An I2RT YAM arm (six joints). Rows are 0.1 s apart.
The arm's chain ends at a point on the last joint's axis. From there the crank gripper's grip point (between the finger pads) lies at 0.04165 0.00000 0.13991 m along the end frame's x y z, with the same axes.
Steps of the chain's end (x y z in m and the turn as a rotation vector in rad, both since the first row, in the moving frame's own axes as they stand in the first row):
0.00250 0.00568 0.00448 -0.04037 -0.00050 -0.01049
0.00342 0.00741 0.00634 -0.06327 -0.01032 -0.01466
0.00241 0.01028 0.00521 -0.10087 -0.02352 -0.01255
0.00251 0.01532 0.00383 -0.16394 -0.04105 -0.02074
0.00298 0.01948 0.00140 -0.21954 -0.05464 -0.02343
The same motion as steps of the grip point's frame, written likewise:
0.00246 0.01089 0.00440 -0.04037 -0.00050 -0.01049
0.00204 0.01567 0.00650 -0.06327 -0.01032 -0.01466
-0.00080 0.02392 0.00546 -0.10087 -0.02352 -0.01255
-0.00301 0.03749 0.00361 -0.16394 -0.04105 -0.02074
-0.00431 0.04930 0.00020 -0.21954 -0.05464 -0.02343

